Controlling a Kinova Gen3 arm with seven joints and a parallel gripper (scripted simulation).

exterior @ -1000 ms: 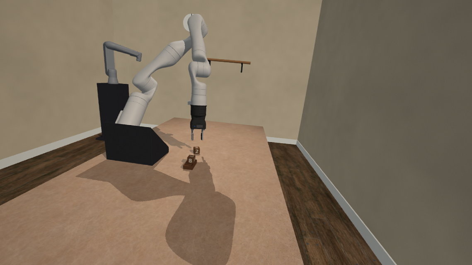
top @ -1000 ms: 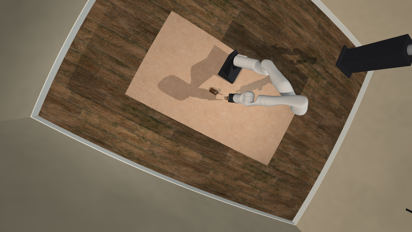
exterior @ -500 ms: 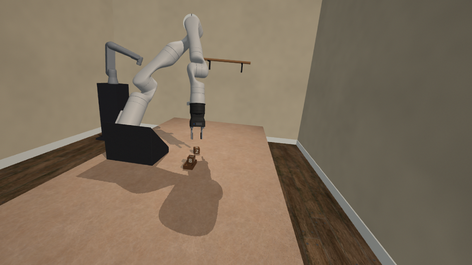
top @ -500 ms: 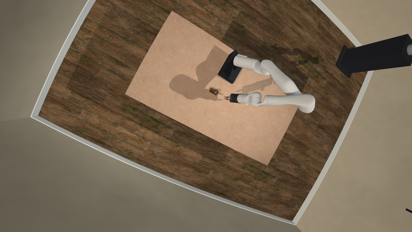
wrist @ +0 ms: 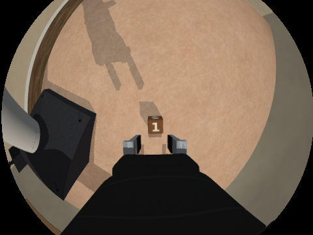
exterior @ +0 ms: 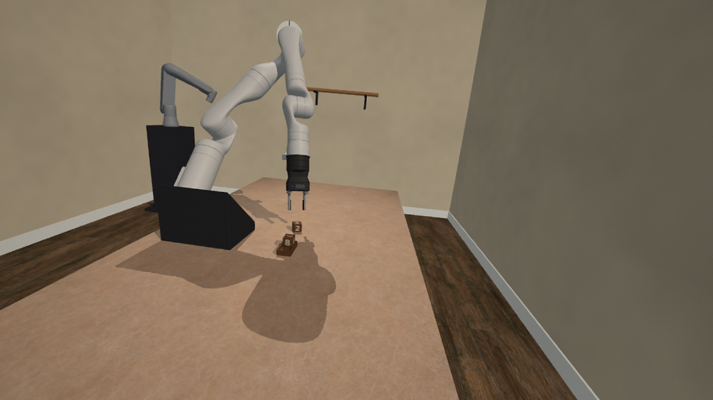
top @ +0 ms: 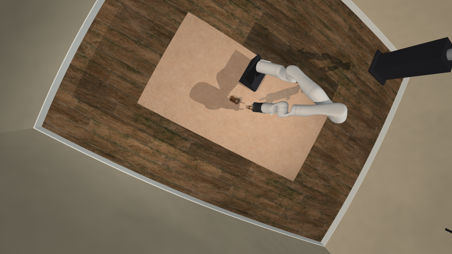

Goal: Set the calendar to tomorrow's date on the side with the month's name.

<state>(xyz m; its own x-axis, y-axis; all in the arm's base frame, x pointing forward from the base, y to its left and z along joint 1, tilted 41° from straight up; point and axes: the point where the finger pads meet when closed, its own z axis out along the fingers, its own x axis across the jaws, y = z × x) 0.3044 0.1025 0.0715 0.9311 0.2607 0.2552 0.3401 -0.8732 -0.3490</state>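
Now: the brown cube 80 mm below my hand. From my hand the other things lie so: dark wooden tray: 150 mm to the right, 90 mm below, 10 mm ahead.
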